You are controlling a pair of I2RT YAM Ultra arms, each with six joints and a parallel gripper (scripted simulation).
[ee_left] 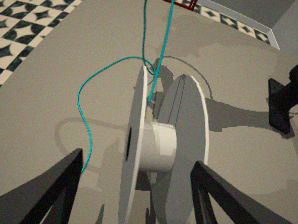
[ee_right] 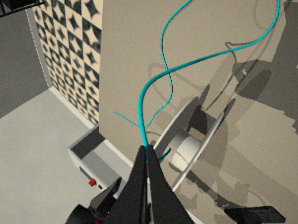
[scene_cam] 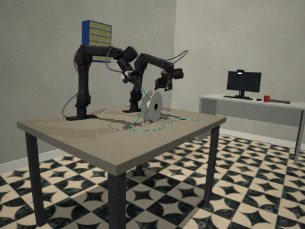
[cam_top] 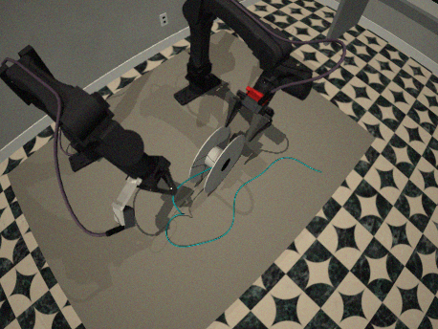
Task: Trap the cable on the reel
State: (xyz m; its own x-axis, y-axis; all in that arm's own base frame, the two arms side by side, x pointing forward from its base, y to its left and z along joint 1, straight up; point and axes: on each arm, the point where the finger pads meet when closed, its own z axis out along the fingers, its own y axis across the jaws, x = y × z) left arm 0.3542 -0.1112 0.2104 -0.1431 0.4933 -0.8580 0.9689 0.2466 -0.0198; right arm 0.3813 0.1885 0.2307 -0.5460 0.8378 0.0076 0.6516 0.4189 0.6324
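The white reel lies 50 mm behind my right hand, 170 mm to the left of it and 130 mm below it.
My left hand is 10 mm past the white reel, 60 mm to the left of it and 110 mm above it.
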